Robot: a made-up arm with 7 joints. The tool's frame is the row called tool.
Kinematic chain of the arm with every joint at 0, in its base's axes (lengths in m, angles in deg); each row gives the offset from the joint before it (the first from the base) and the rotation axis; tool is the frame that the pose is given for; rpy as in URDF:
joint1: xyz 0 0 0.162 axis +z
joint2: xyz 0 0 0 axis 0 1 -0.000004
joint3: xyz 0 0 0.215 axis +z
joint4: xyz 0.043 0 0 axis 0 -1 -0.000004
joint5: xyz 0.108 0 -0.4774 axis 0 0.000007 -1
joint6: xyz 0 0 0 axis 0 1 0.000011
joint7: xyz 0.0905 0 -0.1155 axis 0 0.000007 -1
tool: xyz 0 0 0 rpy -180 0 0
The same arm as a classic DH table. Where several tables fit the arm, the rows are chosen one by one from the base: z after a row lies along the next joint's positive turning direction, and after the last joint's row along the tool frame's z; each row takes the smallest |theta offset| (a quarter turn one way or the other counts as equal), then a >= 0, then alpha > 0; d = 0 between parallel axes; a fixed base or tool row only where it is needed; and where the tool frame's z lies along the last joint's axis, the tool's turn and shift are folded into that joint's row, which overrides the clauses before.
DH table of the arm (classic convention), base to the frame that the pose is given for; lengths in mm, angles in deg. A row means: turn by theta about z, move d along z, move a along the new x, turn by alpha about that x. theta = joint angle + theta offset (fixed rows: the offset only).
joint1: d 162, theta_offset 0, a 0, alpha -90
joint2: d 0, theta_offset 0, a 0, alpha 90
joint3: d 215, theta_offset 0, a 43, alpha 90
joint4: d 0, theta_offset 0, a 108, alpha 90
joint5: d 477.4, theta_offset 0, a 0, alpha 90
joint6: d 0, theta_offset 0, a 90.5, alpha -90
joint7: d 115.5, theta_offset 0, a 0, alpha 0

